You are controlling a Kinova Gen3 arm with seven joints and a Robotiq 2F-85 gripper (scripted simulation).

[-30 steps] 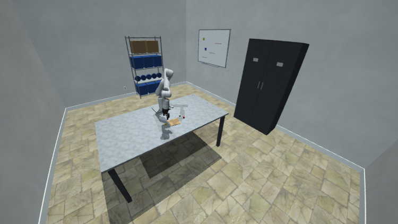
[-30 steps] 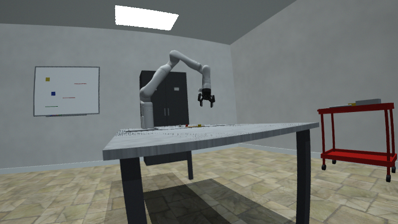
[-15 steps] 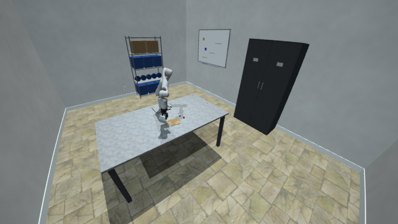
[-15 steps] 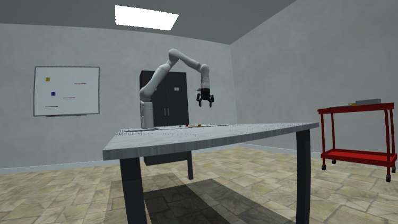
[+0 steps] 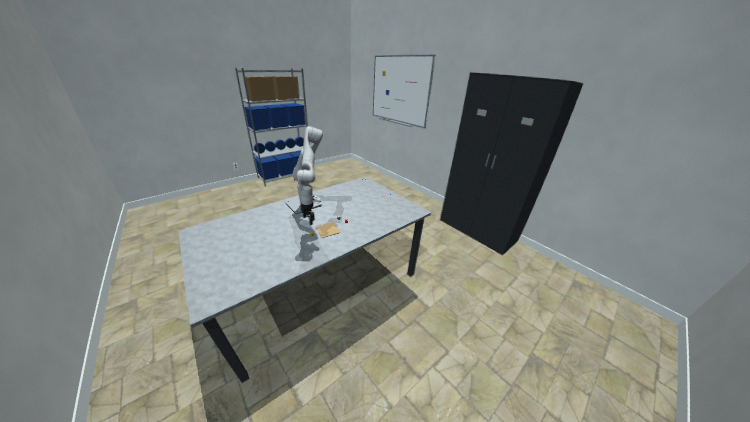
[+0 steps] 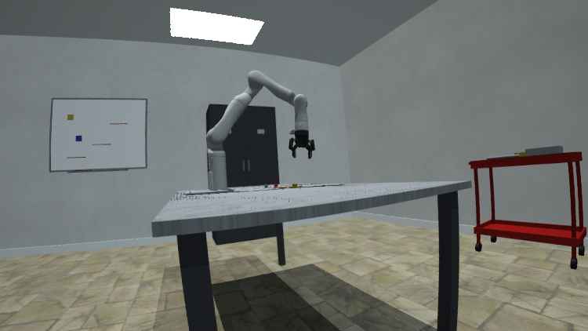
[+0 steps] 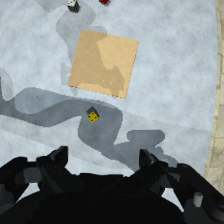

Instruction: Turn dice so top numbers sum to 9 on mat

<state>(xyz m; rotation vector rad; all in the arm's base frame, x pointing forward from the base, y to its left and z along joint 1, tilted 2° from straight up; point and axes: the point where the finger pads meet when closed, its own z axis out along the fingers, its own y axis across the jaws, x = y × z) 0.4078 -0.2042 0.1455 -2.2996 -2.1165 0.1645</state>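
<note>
Right now my hand is 150 mm above the yellow die, 40 mm past it and 30 mm to the right of it. From my hand the other things lie so: red die: 320 mm to the left, 150 mm below, 10 mm behind; then tan mat: 160 mm to the left, 160 mm below, 10 mm behind; then white die: 310 mm to the left, 150 mm below, 80 mm behind.
</note>
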